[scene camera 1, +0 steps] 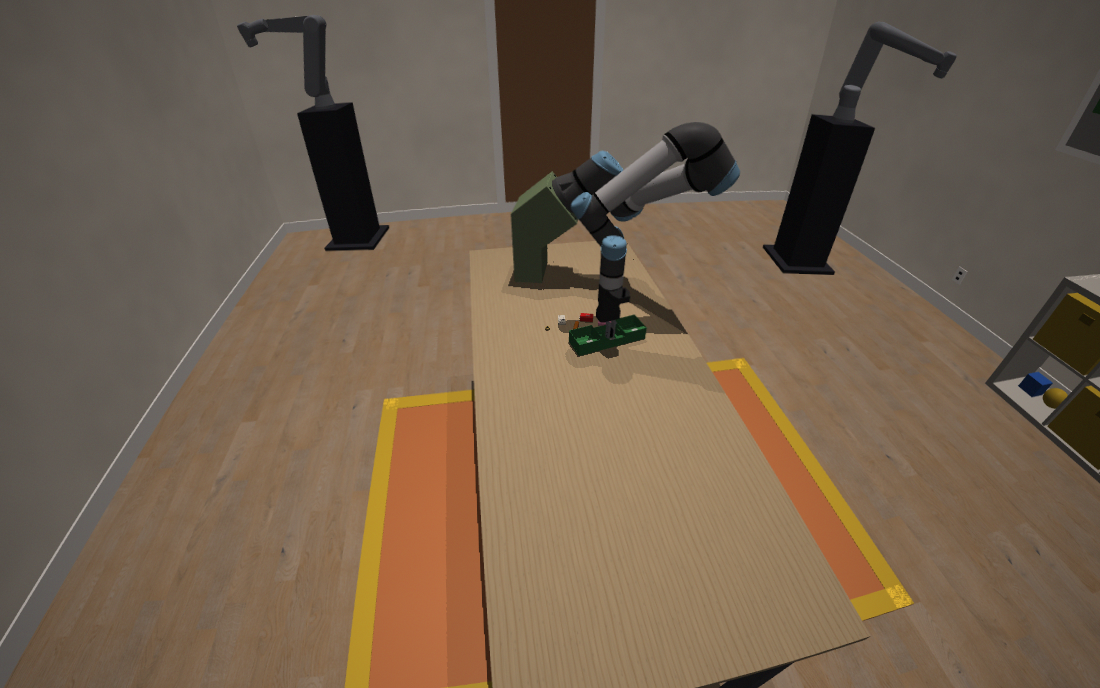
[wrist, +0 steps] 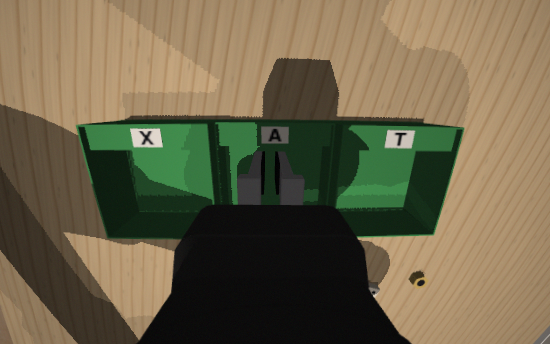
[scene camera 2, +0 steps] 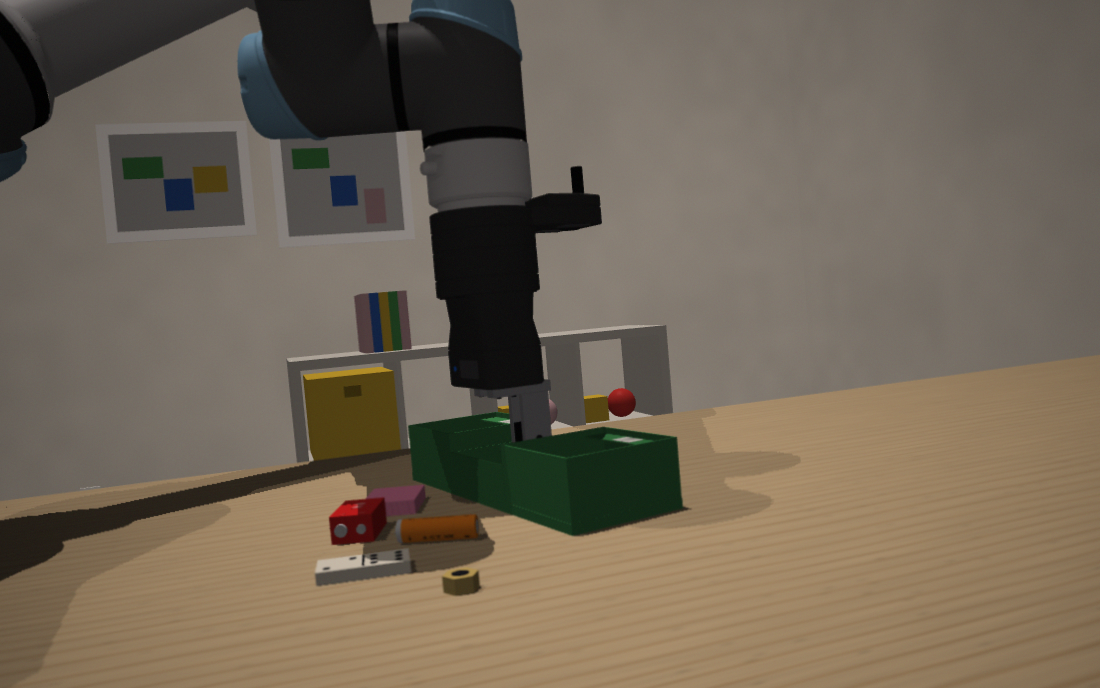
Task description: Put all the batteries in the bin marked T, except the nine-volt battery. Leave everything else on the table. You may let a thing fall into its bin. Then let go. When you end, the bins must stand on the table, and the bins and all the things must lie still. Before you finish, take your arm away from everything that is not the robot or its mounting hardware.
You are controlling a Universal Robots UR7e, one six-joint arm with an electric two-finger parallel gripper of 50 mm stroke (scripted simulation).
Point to an orange cylindrical battery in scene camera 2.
At 441,528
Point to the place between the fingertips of my gripper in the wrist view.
269,164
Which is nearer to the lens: the pink block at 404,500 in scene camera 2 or the brass nut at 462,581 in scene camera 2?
The brass nut.
